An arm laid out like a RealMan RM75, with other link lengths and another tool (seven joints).
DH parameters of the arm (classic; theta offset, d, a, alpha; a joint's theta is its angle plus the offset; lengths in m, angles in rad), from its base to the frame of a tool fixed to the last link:
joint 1: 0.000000 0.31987 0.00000 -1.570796
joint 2: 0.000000 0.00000 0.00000 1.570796
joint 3: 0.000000 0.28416 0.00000 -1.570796
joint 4: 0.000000 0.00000 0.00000 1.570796
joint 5: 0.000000 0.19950 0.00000 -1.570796
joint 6: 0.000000 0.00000 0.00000 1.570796
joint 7: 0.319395 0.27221 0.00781 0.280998
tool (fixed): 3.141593 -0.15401 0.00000 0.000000
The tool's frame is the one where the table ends.
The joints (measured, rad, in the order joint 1, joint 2, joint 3, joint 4, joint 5, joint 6, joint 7), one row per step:
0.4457, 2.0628, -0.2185, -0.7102, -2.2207, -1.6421, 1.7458
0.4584, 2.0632, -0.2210, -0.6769, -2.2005, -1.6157, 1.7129
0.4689, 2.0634, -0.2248, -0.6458, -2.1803, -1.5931, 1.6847
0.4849, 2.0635, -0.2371, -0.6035, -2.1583, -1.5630, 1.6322
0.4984, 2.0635, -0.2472, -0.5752, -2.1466, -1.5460, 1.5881
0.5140, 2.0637, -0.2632, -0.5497, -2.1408, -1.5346, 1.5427
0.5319, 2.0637, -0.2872, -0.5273, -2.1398, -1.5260, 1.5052
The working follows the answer.
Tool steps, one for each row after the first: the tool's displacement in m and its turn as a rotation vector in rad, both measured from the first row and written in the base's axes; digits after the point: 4 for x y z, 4 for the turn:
-0.0027, 0.0052, -0.0051, 0.0208, 0.0041, 0.0182
-0.0052, 0.0095, -0.0098, 0.0381, 0.0104, 0.0327
-0.0092, 0.0149, -0.0179, 0.0551, 0.0044, 0.0656
-0.0128, 0.0183, -0.0240, 0.0638, -0.0059, 0.0986
-0.0174, 0.0213, -0.0308, 0.0624, -0.0212, 0.1414
-0.0230, 0.0242, -0.0380, 0.0488, -0.0381, 0.1872

Tool pose at each row, in the base's axes (x y z in m, rotation vector in rad; rounded; the steps above come from the unrounded poses):
0.3111, 0.2736, 0.1359, -1.7273, -1.9051, -0.6695
0.3084, 0.2788, 0.1308, -1.6954, -1.9022, -0.6761
0.3059, 0.2832, 0.1261, -1.6696, -1.8973, -0.6790
0.3019, 0.2885, 0.1180, -1.6241, -1.9136, -0.6866
0.2983, 0.2920, 0.1119, -1.5831, -1.9377, -0.6912
0.2937, 0.2949, 0.1051, -1.5370, -1.9778, -0.6885
0.2881, 0.2978, 0.0979, -1.4937, -2.0284, -0.6758

